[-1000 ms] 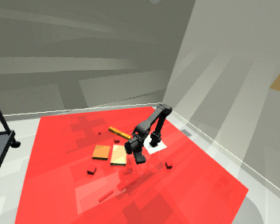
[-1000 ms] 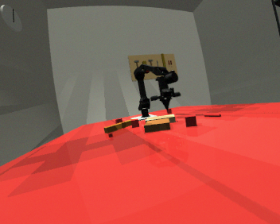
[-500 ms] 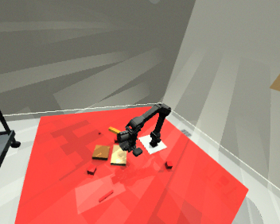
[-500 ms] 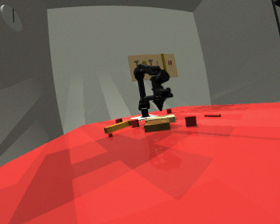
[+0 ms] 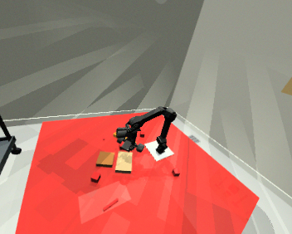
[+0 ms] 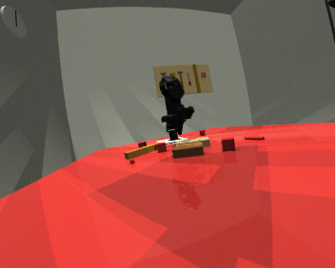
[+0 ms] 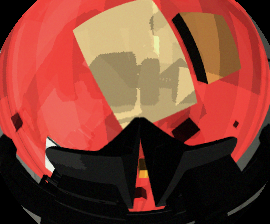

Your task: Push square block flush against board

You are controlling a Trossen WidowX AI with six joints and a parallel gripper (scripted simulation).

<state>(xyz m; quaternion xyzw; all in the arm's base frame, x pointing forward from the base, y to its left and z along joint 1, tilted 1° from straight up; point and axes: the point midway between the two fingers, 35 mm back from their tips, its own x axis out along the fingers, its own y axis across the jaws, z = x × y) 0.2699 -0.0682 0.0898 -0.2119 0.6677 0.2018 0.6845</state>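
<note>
Now: gripper tip 5 cm short of the board, 4 cm above it and 3 cm to the right of it. Round my gripper tip: orange square block (15 cm ahead, 4 cm to the right, 4 cm below); then thin red bar (22 cm to the left, 22 cm ahead, 5 cm below); then long thin yellow bar (17 cm to the right, 6 cm behind, 4 cm below).
</note>
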